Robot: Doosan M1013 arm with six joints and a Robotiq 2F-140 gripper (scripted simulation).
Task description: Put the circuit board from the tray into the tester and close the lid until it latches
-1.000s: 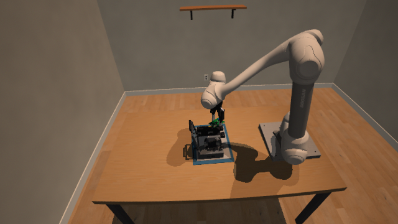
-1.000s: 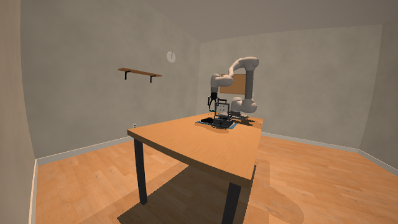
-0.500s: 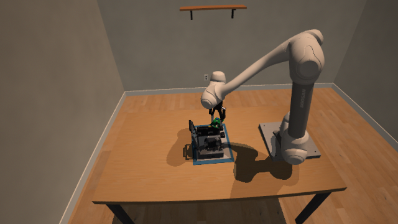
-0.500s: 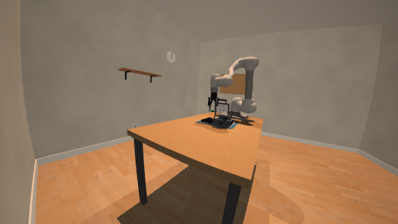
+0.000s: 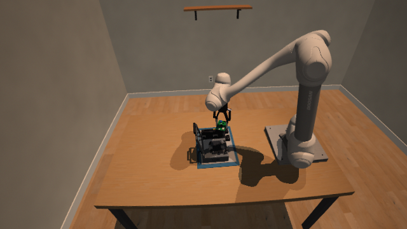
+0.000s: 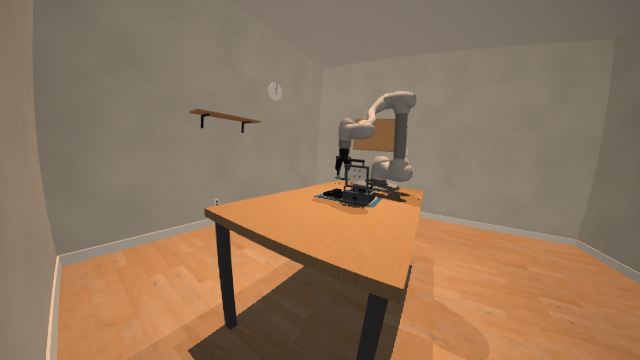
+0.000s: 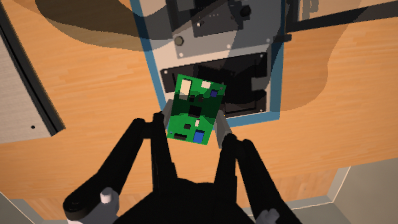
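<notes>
Now: hand 2 cm above the green circuit board. Also, from my hand: dark block 23 cm to the left, 5 cm below; tester lid 19 cm ahead, 17 cm to the left, 4 cm above.
</notes>
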